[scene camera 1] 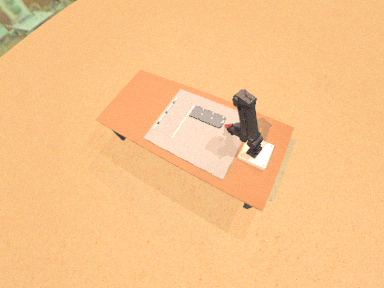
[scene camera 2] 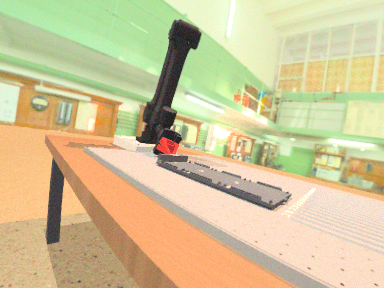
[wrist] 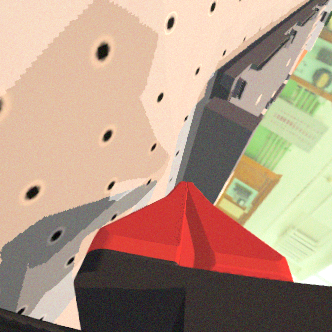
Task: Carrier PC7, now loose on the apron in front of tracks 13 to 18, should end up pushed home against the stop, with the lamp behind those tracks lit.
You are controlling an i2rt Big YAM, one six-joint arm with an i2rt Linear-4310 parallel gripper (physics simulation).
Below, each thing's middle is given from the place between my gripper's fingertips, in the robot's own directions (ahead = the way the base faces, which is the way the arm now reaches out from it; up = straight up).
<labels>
The carrier PC7 [scene camera 2: 262, 194] is 18 cm ahead of my hand and 2 cm to the left of it.
</labels>
